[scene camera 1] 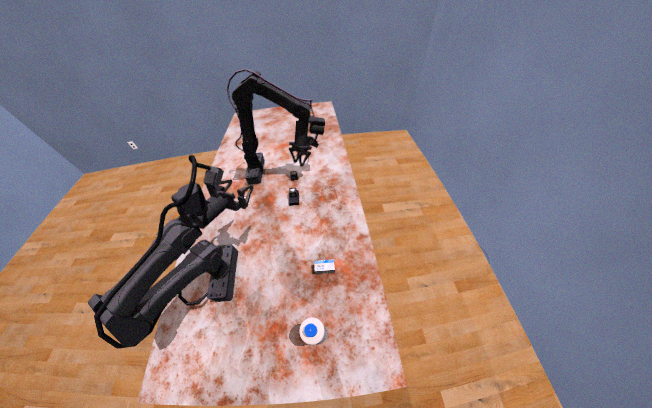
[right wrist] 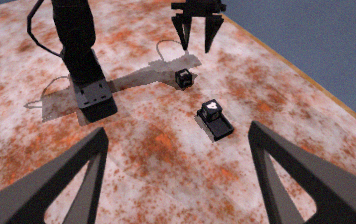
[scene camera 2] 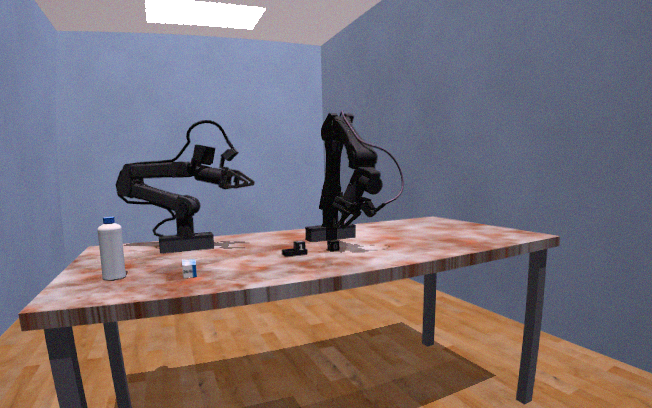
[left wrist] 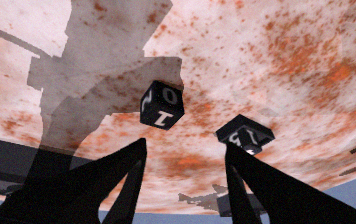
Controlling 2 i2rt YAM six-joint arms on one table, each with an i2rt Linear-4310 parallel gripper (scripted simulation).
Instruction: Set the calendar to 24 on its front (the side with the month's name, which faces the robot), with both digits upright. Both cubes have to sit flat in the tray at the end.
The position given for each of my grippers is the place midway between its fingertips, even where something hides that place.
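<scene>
My left gripper [scene camera 2: 338,228], [left wrist: 186,147]. My right gripper [scene camera 1: 242,183], [scene camera 2: 251,183], [right wrist: 177,130].
</scene>
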